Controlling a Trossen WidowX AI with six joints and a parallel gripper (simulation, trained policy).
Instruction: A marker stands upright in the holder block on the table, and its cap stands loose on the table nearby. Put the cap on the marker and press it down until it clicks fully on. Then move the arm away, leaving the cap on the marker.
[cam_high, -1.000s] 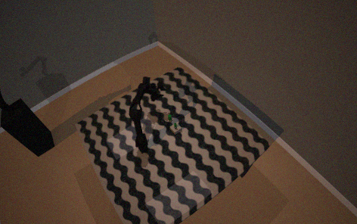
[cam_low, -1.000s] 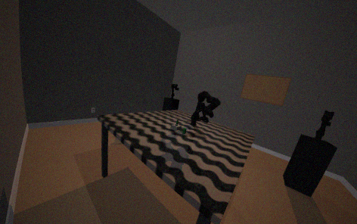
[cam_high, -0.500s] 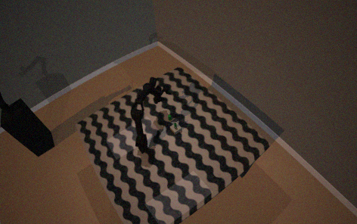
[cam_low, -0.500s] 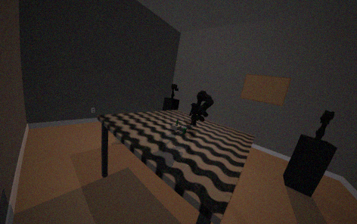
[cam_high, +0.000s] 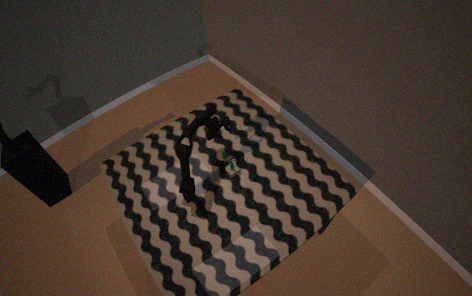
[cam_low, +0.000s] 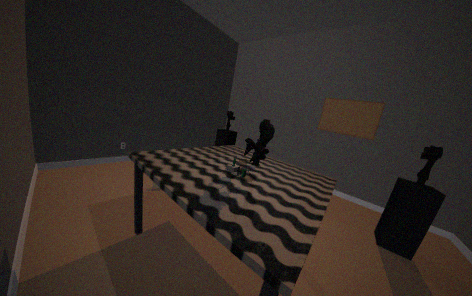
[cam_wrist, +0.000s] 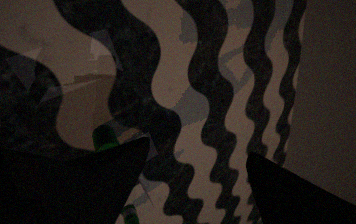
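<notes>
Now: the green marker cap 60 mm behind my gripper tip, 40 mm to the right of it and 130 mm below it. The rest, counted from my gripper tip: pale holder block (80 mm behind, 160 mm to the right, 140 mm below).
</notes>
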